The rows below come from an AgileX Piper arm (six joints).
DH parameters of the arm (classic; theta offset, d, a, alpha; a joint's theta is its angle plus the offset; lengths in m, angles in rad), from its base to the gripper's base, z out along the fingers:
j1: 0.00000 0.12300 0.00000 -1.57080
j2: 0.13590 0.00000 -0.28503 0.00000
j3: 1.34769 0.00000 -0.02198 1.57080
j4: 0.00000 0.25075 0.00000 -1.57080
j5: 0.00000 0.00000 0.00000 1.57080
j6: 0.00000 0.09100 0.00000 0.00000
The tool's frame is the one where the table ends.
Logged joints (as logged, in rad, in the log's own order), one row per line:
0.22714 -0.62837 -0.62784 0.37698 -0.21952 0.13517
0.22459 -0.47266 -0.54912 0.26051 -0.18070 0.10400
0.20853 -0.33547 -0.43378 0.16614 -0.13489 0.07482
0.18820 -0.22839 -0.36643 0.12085 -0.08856 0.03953
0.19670 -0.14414 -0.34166 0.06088 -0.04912 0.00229
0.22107 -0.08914 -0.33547 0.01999 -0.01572 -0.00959
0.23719 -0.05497 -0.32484 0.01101 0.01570 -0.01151
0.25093 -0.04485 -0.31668 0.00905 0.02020 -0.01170
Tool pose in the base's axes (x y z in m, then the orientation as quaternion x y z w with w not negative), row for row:
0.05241 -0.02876 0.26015 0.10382 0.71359 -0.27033 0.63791
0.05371 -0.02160 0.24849 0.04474 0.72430 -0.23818 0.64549
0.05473 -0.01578 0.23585 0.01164 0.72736 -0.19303 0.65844
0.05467 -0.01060 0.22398 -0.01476 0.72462 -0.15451 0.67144
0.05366 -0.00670 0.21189 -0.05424 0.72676 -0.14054 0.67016
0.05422 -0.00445 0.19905 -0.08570 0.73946 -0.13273 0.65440
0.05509 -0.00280 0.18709 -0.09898 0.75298 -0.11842 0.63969
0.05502 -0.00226 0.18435 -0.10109 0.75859 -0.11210 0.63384
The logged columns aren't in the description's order. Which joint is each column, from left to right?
Columns, left to right: j5, j1, j6, j4, j3, j2.
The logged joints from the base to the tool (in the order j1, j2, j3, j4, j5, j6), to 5 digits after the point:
-0.62837 0.13517 -0.21952 0.37698 0.22714 -0.62784
-0.47266 0.10400 -0.18070 0.26051 0.22459 -0.54912
-0.33547 0.07482 -0.13489 0.16614 0.20853 -0.43378
-0.22839 0.03953 -0.08856 0.12085 0.18820 -0.36643
-0.14414 0.00229 -0.04912 0.06088 0.19670 -0.34166
-0.08914 -0.00959 -0.01572 0.01999 0.22107 -0.33547
-0.05497 -0.01151 0.01570 0.01101 0.23719 -0.32484
-0.04485 -0.01170 0.02020 0.00905 0.25093 -0.31668

